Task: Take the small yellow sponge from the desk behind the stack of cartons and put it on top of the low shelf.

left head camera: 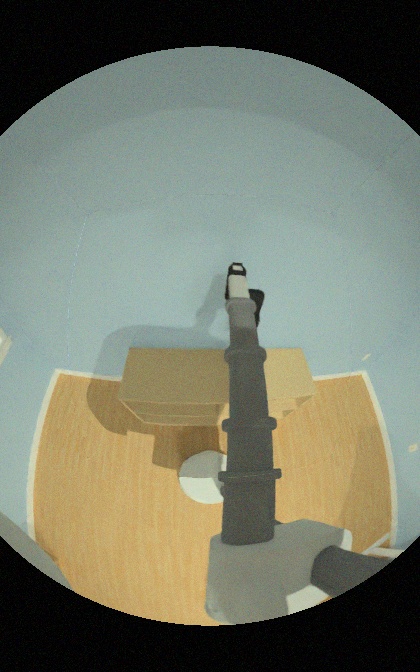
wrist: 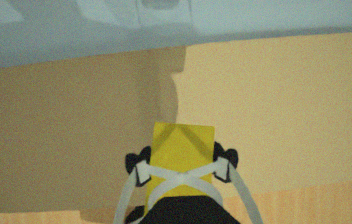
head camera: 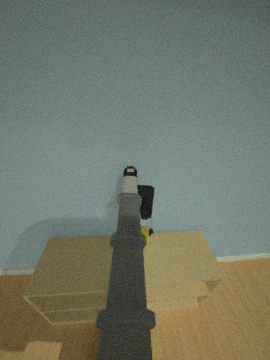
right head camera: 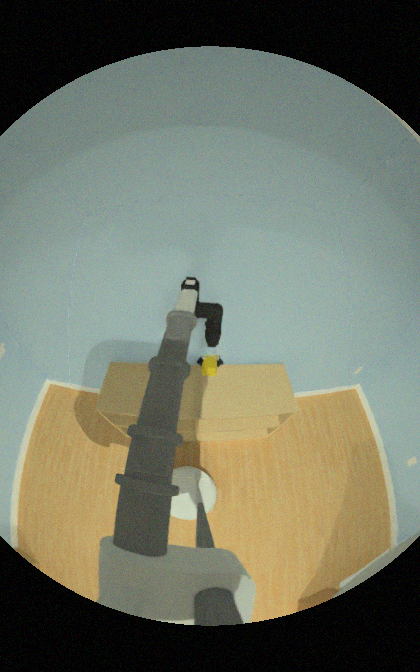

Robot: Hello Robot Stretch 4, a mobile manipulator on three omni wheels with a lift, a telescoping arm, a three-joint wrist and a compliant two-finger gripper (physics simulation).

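Places are measured from the robot's base along level axes (x ahead, y left, z up), in metres.
Pixels of known places: gripper, between the fingertips: (wrist: 182,156).
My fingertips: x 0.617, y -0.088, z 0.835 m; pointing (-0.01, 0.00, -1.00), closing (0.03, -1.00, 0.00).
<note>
Behind a point stands the place of what it marks.
My gripper (right head camera: 210,361) (wrist: 182,156) @(x 0.617, y -0.088, z 0.835 m) is shut on the small yellow sponge (head camera: 145,235) @(x 0.573, y -0.095, z 0.887 m) (right head camera: 209,370) (wrist: 183,142) @(x 0.640, y -0.089, z 0.868 m), with one black fingertip on each side of it in the wrist view. The low shelf (head camera: 180,255) @(x 0.636, y -0.380, z 0.582 m) (left head camera: 287,375) (right head camera: 250,390) (wrist: 265,100) @(x 0.684, y -0.290, z 0.582 m) is a light wooden unit against the wall. The sponge appears over its top, towards the back edge, and is held up in the air; the exact height is hard to tell. In the head camera view my arm covers part of the sponge; in the left head camera view the sponge is hidden. The desk and cartons do not show.
The blue wall (head camera: 200,125) @(x 0.863, y -0.365, z 1.415 m) (left head camera: 175,250) (right head camera: 275,250) stands right behind the shelf. My telescoping arm (head camera: 127,280) @(x 0.208, y -0.001, z 1.257 m) (left head camera: 248,410) (right head camera: 157,415) reaches across the shelf. A white round thing (left head camera: 200,487) (right head camera: 192,502) shows low in front of the shelf, over the wooden floor (left head camera: 110,500).
</note>
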